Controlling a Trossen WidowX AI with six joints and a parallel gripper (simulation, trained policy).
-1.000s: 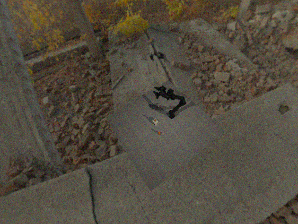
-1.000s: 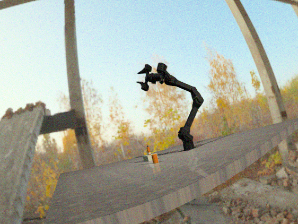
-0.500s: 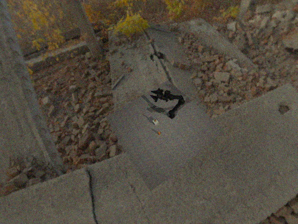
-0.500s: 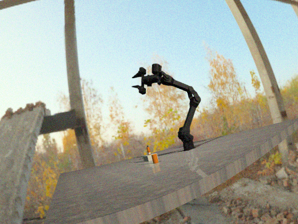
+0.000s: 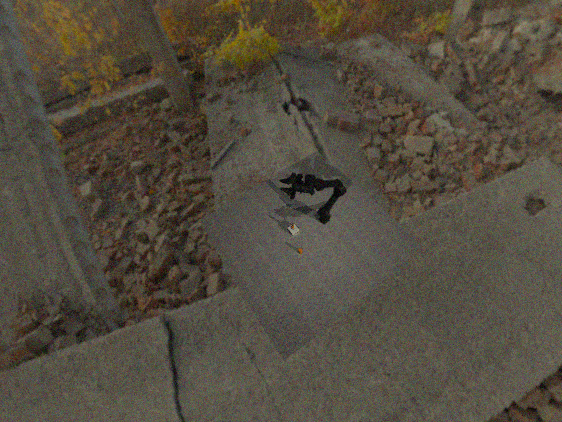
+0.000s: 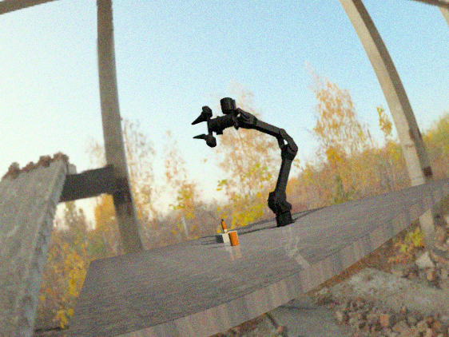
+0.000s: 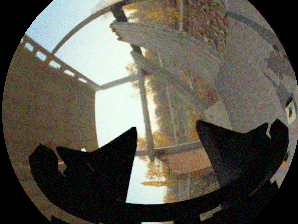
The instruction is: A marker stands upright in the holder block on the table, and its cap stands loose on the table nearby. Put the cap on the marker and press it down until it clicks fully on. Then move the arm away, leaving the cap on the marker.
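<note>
My gripper tip is now 60 mm short of the orange cap, 270 mm to the right of it and 490 mm above it. From my gripper tip the other things lie so: pale holder block 10 mm behind, 80 mm to the left, 490 mm below.
</note>
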